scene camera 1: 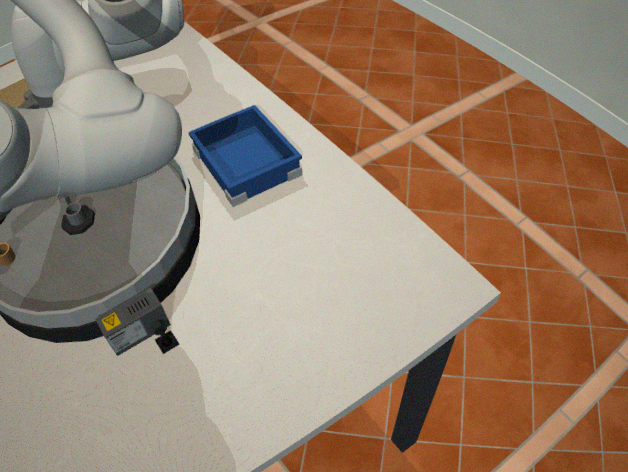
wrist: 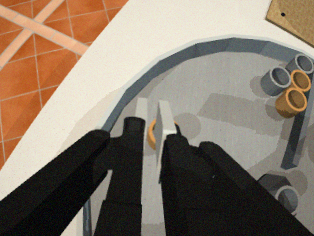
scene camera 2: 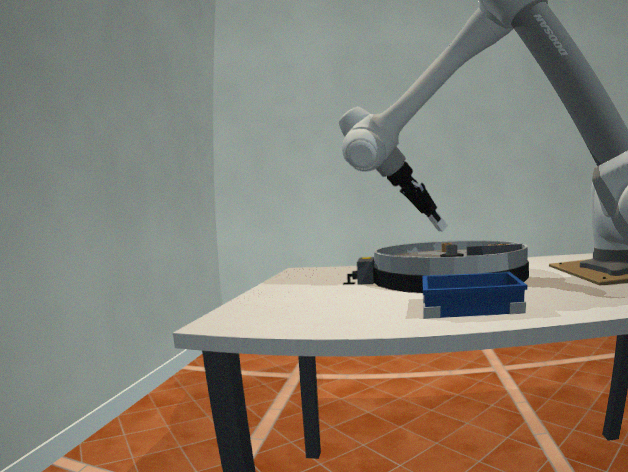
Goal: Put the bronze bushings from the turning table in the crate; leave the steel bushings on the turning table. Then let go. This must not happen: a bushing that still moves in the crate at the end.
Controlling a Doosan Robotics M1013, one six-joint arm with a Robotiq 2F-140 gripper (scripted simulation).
same spot on blue crate: [scene camera 2: 461,295] = [scene camera 1: 279,141]
